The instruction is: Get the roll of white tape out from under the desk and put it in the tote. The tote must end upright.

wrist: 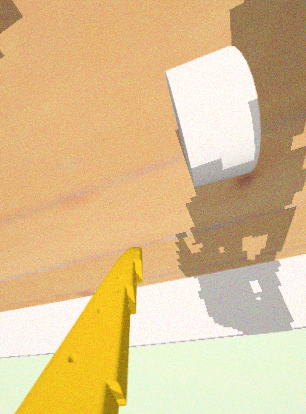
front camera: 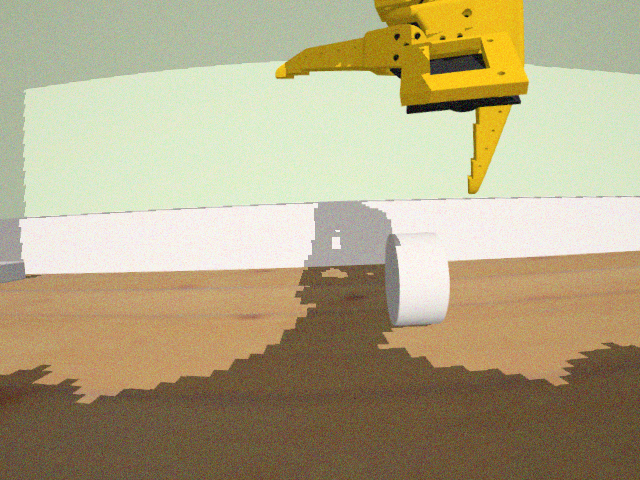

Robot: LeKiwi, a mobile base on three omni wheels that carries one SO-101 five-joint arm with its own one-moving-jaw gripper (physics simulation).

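Observation:
The roll of white tape stands on its curved edge on the wooden floor, right of centre in the front view and at the upper right in the wrist view. My gripper is wide open and empty, raised above the roll in the front view. One jaw points left and the other points down, with its tip above the roll and apart from it. In the wrist view the notched fixed jaw shows at the lower left; the moving jaw is out of the picture. The tote and the desk cannot be made out.
A white baseboard runs along the foot of the pale green wall behind the roll. Part of a low grey object shows at the left edge of the front view. Dark shadows lie across the wooden floor.

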